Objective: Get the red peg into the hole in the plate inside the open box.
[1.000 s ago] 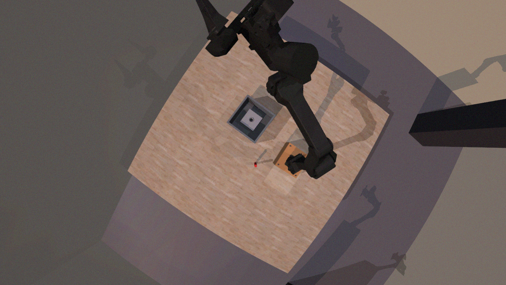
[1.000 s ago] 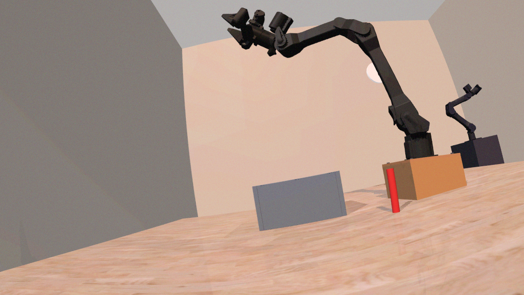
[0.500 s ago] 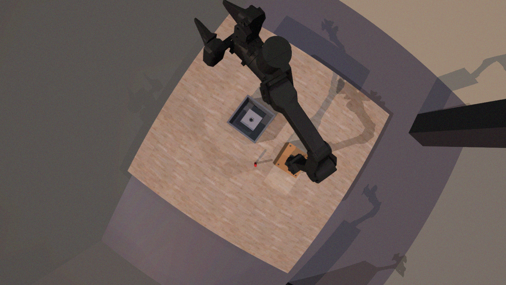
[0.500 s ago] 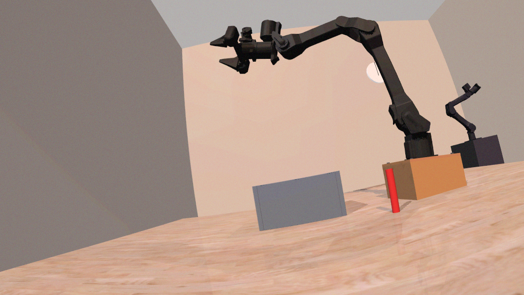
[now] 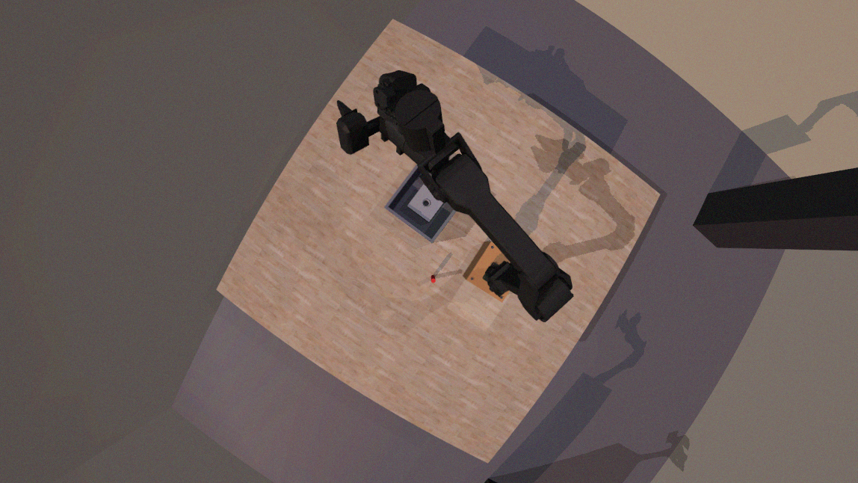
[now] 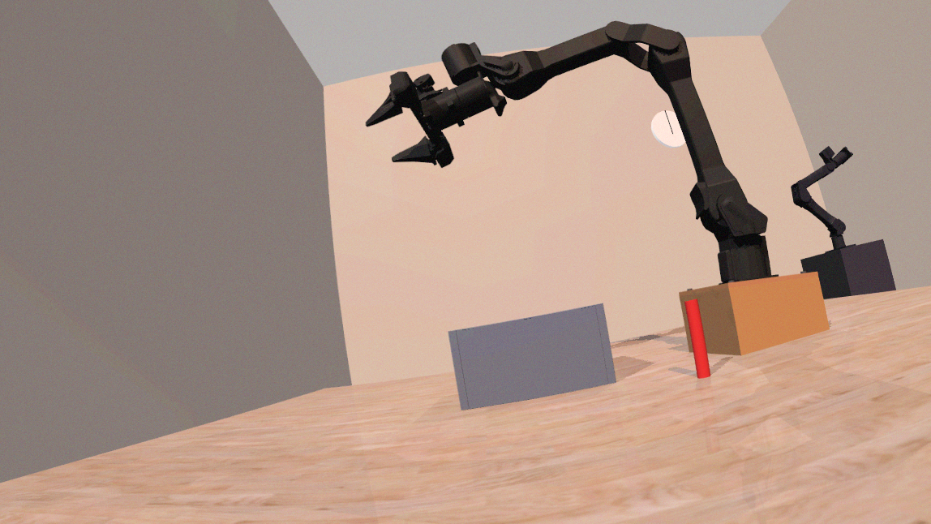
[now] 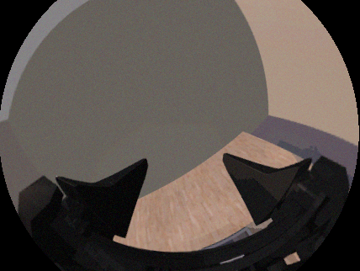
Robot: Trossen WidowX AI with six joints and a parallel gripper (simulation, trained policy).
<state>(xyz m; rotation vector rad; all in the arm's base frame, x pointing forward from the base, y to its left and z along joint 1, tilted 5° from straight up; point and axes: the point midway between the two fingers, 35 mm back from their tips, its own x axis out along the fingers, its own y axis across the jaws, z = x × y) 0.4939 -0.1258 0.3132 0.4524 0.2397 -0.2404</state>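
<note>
The red peg is 390 mm below my gripper tip, 340 mm behind it and 250 mm to the left of it. Also, from my gripper tip: grey box (410 mm below, 180 mm behind, 50 mm to the left); then light grey plate (390 mm below, 180 mm behind, 50 mm to the left).
</note>
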